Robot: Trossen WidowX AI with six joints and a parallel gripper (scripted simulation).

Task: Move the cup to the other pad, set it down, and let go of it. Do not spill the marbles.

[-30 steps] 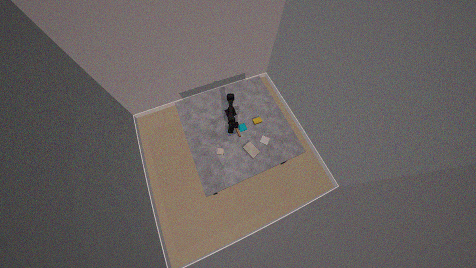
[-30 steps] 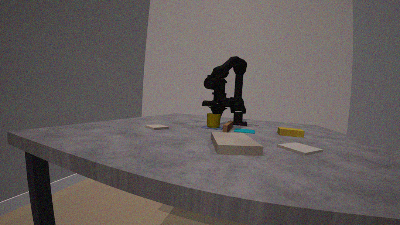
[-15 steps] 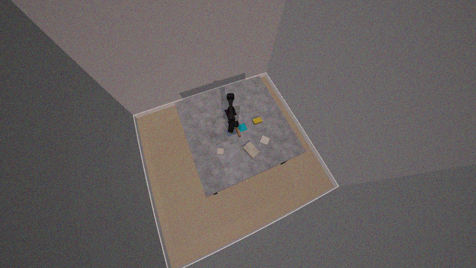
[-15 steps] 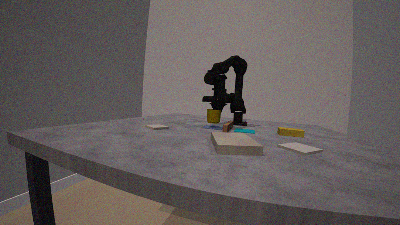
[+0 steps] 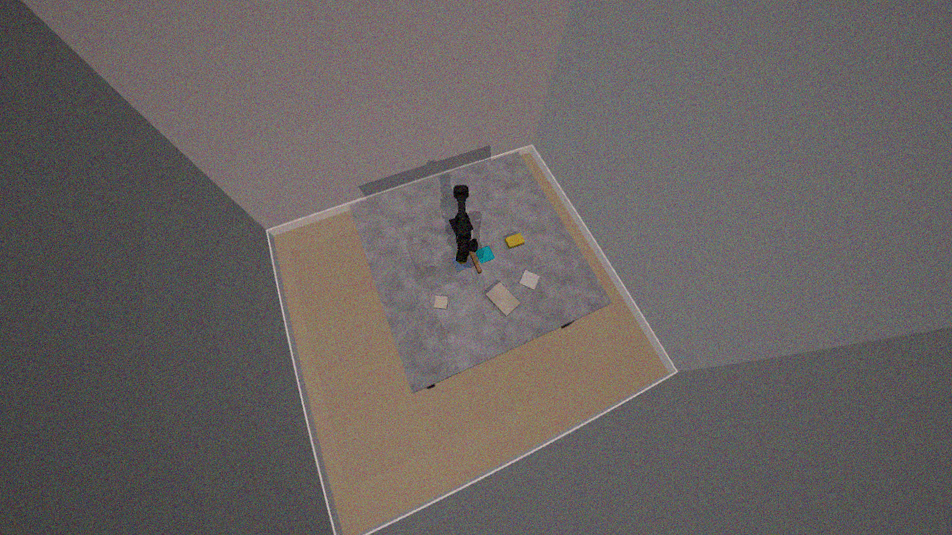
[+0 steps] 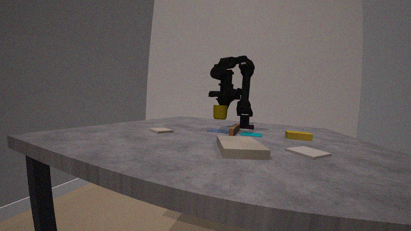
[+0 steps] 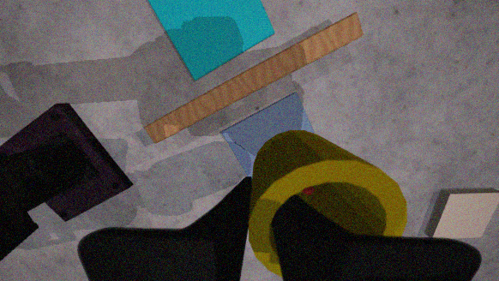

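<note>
The teal pad is 2 cm ahead of my gripper tip, 14 cm to the left of it and 10 cm below it. Round my gripper tip: orange wooden bar 2 cm ahead, 6 cm to the left, 9 cm below; then light blue pad 2 cm ahead, 2 cm to the right, 10 cm below; then yellow cup 2 cm ahead, 2 cm to the right.
</note>
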